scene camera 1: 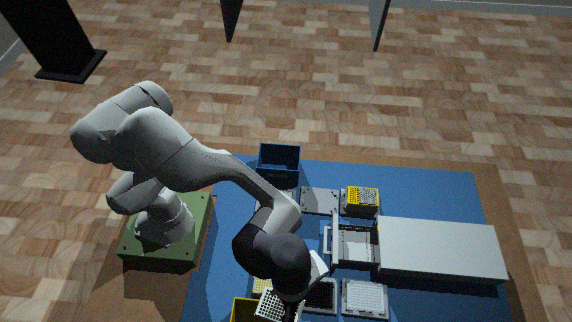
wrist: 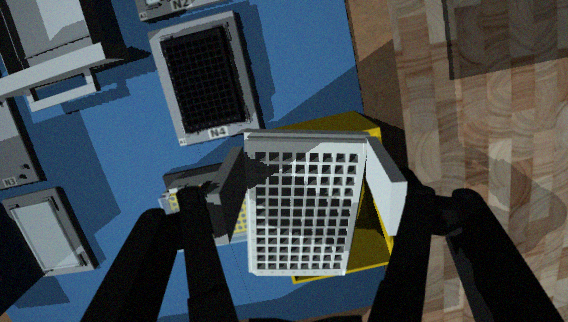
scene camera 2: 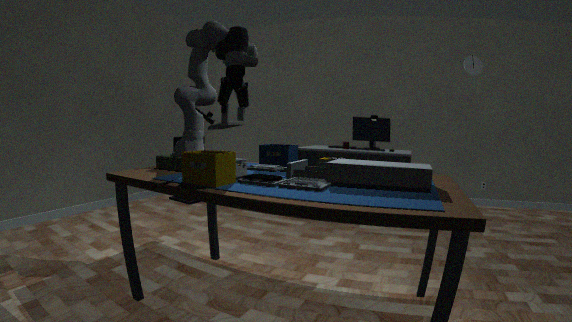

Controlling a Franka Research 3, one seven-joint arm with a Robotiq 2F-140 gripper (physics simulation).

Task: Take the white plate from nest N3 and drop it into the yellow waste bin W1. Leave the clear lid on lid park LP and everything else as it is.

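My gripper is shut on the white plate, a grid of square wells with a finger on each long side. The plate hangs high above the table and overlaps part of the yellow waste bin W1 in the wrist view. Nest N3 holds no plate. The clear lid lies on lid park LP; the arm mostly hides them in scene camera 1.
A yellow-topped rack lies beside the bin. Nest N4 holds a black plate. A white plate sits beside it. A grey drawer unit stands open, and a blue bin stands at the back.
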